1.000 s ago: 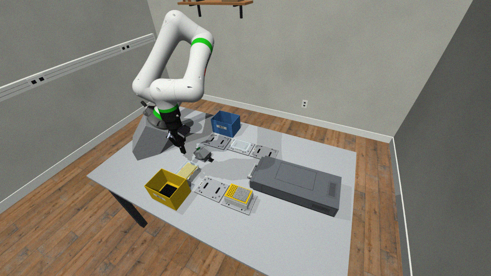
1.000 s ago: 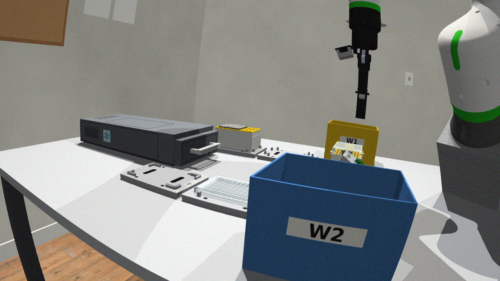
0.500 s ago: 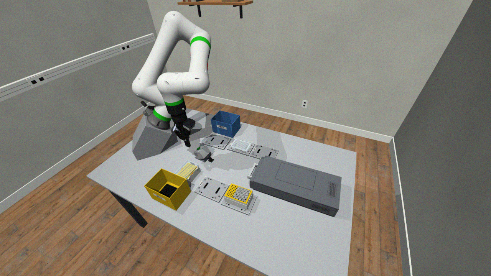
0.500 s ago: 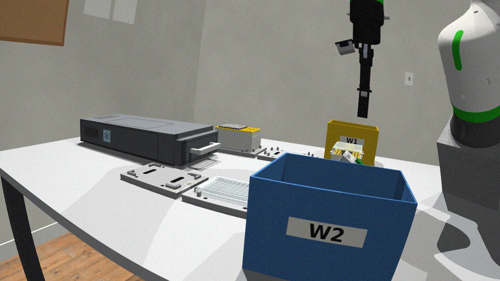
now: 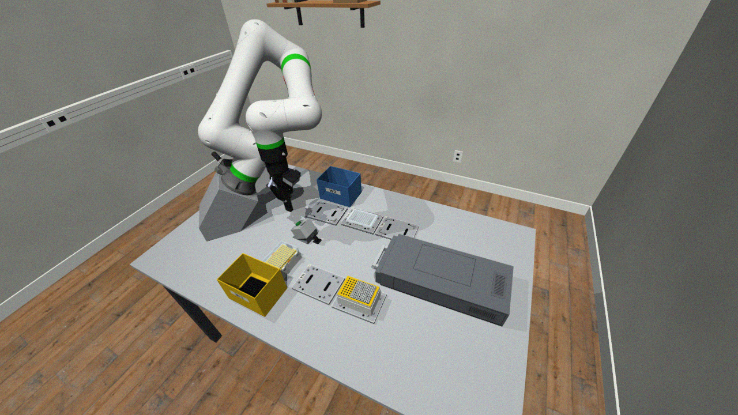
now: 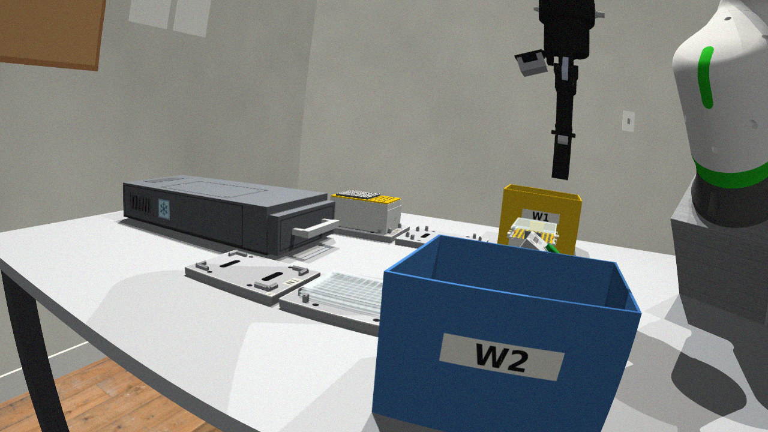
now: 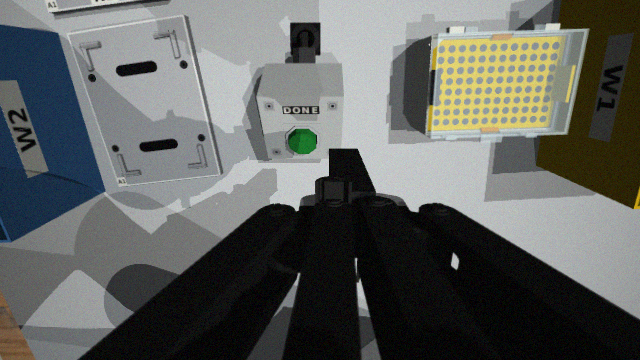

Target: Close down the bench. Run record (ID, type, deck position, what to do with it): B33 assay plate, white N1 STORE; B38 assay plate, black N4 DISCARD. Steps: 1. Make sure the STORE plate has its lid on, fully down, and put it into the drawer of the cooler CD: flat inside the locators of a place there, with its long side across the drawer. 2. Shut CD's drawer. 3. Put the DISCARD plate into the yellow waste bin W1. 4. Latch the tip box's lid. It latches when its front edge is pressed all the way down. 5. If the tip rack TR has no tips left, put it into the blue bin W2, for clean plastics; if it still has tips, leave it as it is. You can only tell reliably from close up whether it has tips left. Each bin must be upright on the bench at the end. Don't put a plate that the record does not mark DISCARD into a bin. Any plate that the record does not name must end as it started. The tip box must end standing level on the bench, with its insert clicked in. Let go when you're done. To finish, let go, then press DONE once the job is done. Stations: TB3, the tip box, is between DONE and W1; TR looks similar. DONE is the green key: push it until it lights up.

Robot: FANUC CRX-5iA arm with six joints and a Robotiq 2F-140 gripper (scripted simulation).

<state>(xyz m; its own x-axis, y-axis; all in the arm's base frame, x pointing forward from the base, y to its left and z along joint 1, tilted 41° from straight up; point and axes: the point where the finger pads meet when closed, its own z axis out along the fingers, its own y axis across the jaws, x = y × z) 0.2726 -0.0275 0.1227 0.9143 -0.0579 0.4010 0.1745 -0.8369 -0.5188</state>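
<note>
Now: hand 150 mm above the DONE key box, 30 mm to the right of it and 10 mm short of it. The rest, counted from my hand: black assay plate: 270 mm to the right, 190 mm below, 90 mm ahead; yellow bin W1: 280 mm to the right, 170 mm below, 100 mm ahead; clear plate: 260 mm to the left, 190 mm below, 150 mm ahead.
</note>
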